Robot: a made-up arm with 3 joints.
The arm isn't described. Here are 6 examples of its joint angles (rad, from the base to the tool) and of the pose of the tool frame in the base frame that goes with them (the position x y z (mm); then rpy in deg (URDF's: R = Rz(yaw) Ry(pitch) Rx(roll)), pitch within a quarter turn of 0, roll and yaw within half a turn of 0).
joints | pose
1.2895 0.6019 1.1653 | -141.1 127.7 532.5 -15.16 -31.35 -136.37
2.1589 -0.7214 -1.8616 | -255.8 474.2 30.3 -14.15 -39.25 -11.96
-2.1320 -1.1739 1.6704 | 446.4 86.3 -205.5 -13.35 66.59 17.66
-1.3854 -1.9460 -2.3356 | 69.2 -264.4 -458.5 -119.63 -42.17 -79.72
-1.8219 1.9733 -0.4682 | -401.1 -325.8 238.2 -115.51 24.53 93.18
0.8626 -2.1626 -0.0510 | -159.9 122.5 -424.3 123.94 -2.42 -51.05
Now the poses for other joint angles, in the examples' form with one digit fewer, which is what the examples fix.
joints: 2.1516 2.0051 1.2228
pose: 501 -135 262 -143.7 -58.5 -74.0
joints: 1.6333 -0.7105 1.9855
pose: -486 202 18 -19.1 36.7 146.3
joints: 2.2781 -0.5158 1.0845
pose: -243 422 140 14.8 25.9 170.8
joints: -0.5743 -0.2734 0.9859
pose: 90 -440 257 8.8 13.0 -22.6
